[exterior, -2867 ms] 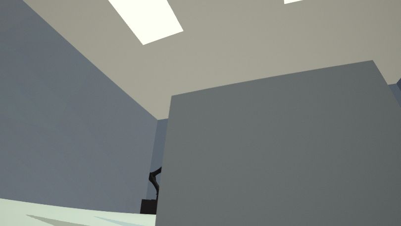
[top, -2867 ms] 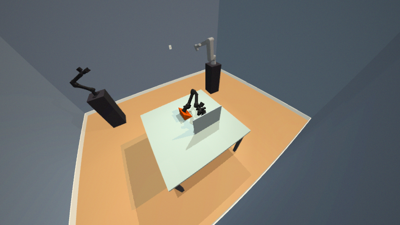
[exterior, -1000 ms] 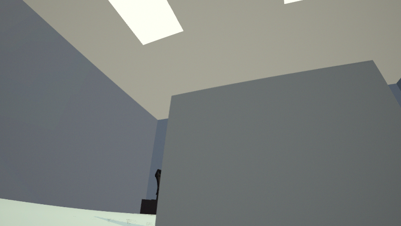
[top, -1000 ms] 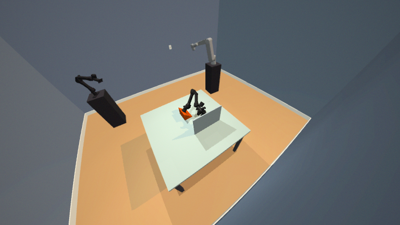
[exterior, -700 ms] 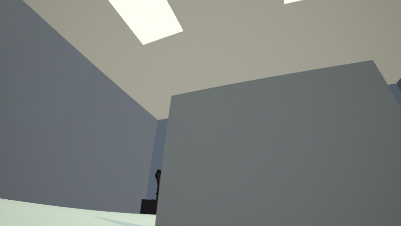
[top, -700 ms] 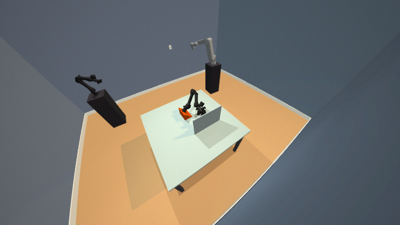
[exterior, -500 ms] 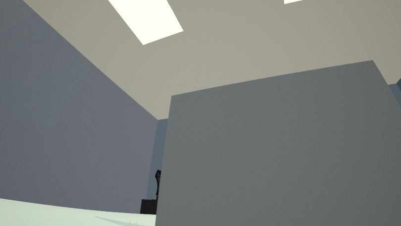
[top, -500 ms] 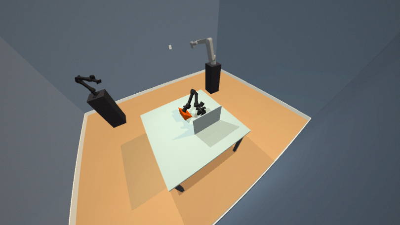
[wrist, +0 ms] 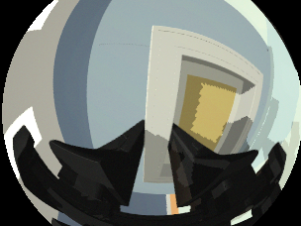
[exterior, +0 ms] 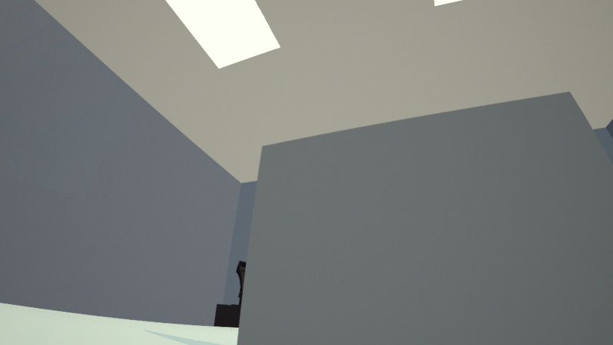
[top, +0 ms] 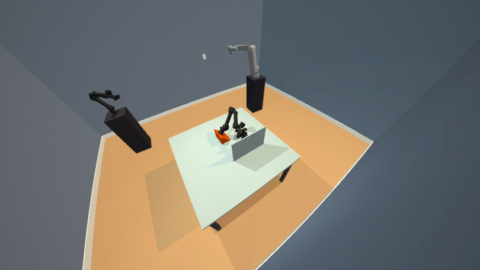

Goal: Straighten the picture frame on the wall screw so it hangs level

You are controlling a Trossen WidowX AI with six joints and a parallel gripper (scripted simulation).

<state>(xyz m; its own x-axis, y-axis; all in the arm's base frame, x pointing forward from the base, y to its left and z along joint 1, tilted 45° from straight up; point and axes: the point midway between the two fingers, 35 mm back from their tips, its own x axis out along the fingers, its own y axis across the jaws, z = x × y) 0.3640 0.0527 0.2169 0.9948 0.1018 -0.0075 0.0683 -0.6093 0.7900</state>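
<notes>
Right now my gripper tip is 5 cm above the picture frame. Round my gripper tip: wall panel (7 cm below, 1 cm to the left, 1 cm ahead).
</notes>
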